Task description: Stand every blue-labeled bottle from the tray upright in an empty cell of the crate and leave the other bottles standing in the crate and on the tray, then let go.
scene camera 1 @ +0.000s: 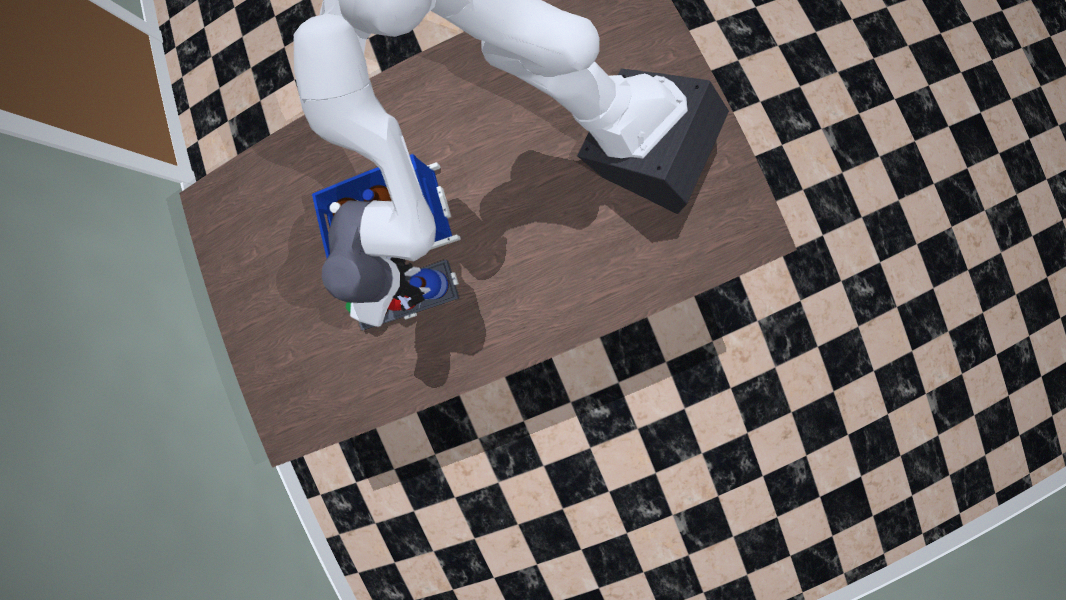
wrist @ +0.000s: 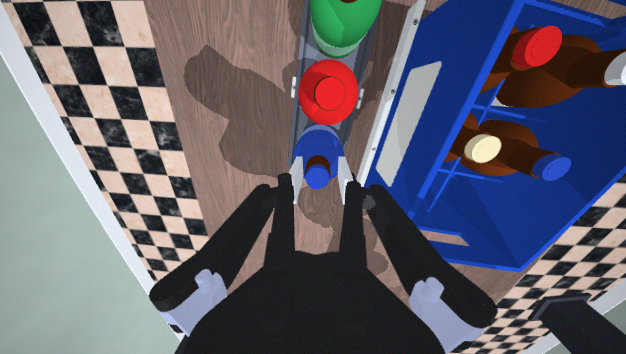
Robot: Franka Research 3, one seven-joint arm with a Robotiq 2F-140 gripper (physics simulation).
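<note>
A blue-labeled bottle [scene camera 1: 435,283] [wrist: 320,145] with a blue cap stands on the grey tray [scene camera 1: 455,293] [wrist: 294,120]. My gripper [scene camera 1: 419,282] [wrist: 320,166] is partly open, with one finger on each side of this bottle's upper part, and it grips nothing. A red bottle [wrist: 329,92] and a green bottle [wrist: 345,22] stand in line behind it on the tray. The blue crate [scene camera 1: 430,178] [wrist: 442,112] holds brown bottles with a red cap [wrist: 537,47], a white cap [wrist: 616,68], a cream cap [wrist: 483,148] and a blue cap [wrist: 553,168]. Crate cells at its near end look empty.
The crate's tall wall and its white side rail [wrist: 393,91] run close beside the tray, to the right in the wrist view. The arm covers part of the crate and tray in the scene view. The dark robot base [scene camera 1: 686,141] stands on the wooden table [scene camera 1: 596,260].
</note>
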